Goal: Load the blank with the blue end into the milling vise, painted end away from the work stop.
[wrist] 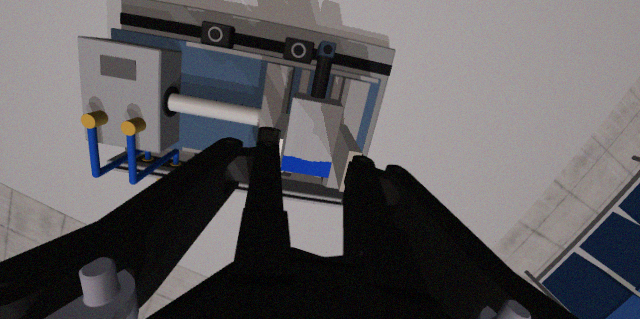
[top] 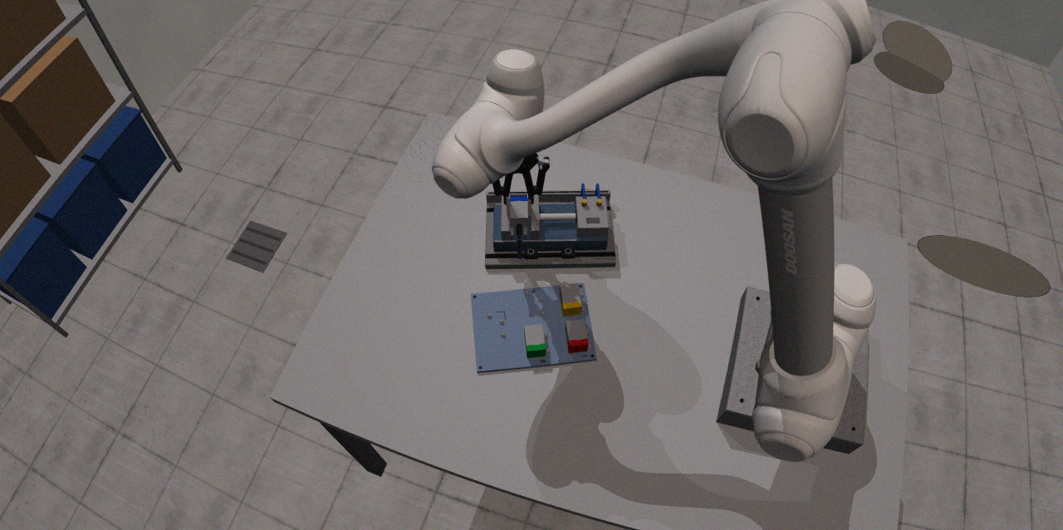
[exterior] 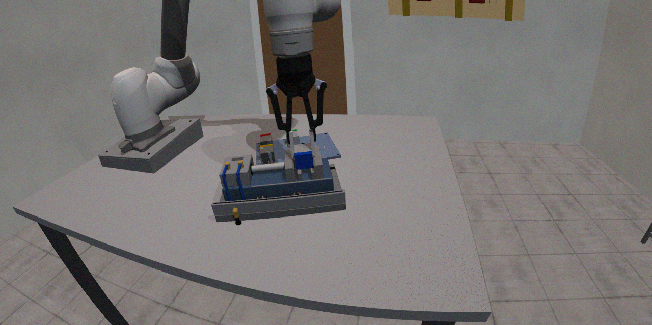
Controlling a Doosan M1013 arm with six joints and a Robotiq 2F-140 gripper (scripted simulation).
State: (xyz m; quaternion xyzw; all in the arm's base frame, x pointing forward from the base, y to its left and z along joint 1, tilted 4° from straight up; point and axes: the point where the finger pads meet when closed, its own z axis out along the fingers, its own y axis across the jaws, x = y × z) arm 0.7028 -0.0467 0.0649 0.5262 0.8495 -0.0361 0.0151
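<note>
My hand is 30 mm above the blue-ended blank. From my hand the other things lie so: black work stop rod (40 mm to the left, 40 mm below, 20 mm behind); moving jaw (60 mm below, 30 mm behind, 20 mm to the right); fixed jaw (60 mm below, 30 mm ahead, 10 mm to the left).
</note>
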